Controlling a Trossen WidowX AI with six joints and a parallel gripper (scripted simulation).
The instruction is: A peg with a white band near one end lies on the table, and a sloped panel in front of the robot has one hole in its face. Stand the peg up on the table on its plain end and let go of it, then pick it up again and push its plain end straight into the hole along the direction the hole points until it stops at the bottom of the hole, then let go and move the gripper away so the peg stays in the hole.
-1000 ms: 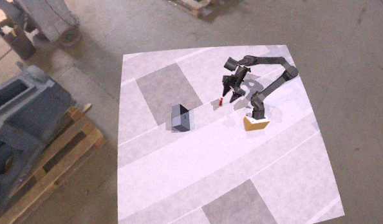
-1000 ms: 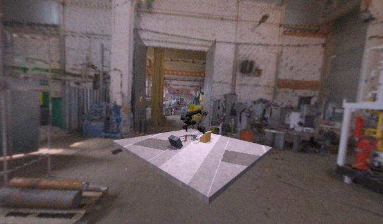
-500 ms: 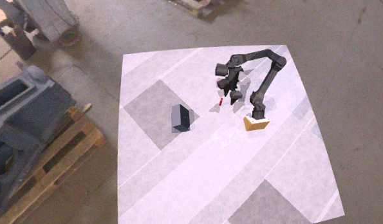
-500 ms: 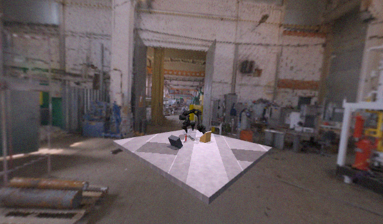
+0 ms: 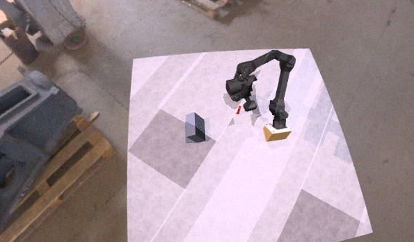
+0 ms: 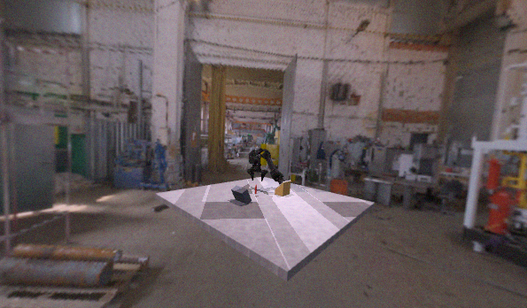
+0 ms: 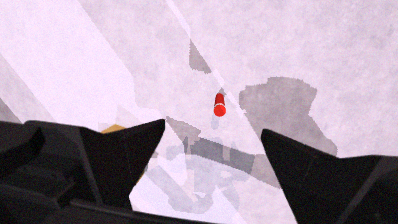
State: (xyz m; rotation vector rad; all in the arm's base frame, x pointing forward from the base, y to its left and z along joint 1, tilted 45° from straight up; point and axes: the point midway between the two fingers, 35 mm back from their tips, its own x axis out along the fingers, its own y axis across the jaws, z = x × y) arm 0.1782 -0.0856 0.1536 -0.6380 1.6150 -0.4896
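The peg lies 10 mm ahead of my gripper tip and 60 mm below it. From my gripper tip the other things lie so: grey sloped panel 270 mm ahead, 60 mm to the left, 60 mm below.
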